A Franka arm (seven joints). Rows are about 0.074 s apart.
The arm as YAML. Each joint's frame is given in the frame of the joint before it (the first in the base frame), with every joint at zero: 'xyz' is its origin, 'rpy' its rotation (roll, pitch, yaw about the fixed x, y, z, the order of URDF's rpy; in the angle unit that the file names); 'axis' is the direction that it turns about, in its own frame. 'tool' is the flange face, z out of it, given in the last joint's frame.
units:
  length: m
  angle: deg
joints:
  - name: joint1
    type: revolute
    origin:
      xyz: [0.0, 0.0, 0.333]
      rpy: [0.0, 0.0, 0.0]
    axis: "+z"
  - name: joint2
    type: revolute
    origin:
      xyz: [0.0, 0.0, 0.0]
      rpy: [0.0, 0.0, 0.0]
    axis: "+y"
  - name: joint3
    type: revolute
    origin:
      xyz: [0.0, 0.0, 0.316]
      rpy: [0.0, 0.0, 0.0]
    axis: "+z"
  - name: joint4
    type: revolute
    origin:
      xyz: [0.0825, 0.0, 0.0]
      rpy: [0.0, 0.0, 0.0]
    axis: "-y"
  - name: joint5
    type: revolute
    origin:
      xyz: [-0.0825, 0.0, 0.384]
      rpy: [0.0, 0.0, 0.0]
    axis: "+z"
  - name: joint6
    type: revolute
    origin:
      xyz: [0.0, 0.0, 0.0]
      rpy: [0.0, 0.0, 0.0]
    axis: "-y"
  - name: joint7
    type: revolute
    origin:
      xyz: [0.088, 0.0, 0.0]
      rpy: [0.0, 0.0, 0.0]
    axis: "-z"
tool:
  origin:
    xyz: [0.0, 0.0, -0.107]
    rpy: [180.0, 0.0, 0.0]
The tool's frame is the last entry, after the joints.
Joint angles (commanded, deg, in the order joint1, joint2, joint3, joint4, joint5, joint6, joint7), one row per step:
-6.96, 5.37, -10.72, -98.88, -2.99, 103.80, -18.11
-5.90, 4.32, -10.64, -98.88, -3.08, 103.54, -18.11
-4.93, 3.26, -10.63, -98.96, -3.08, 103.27, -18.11
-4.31, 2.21, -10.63, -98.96, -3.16, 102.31, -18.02
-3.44, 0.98, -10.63, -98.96, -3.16, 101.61, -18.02
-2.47, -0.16, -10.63, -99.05, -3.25, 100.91, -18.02
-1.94, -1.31, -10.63, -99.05, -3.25, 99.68, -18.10
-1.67, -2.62, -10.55, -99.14, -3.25, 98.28, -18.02
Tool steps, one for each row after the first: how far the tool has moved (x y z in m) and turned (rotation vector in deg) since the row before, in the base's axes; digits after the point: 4 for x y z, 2 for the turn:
-0.0005, 0.0115, 0.0102, -0.12, -0.77, 1.14
-0.0015, 0.0101, 0.0095, -0.01, -0.72, 0.96
-0.0039, 0.0066, 0.0089, 0.08, -0.10, 0.49
-0.0037, 0.0090, 0.0110, 0.09, -0.55, 0.83
-0.0037, 0.0097, 0.0092, 0.03, -0.35, 0.95
-0.0058, 0.0056, 0.0091, 0.22, 0.06, 0.54
-0.0075, 0.0039, 0.0095, 0.27, 0.14, 0.20

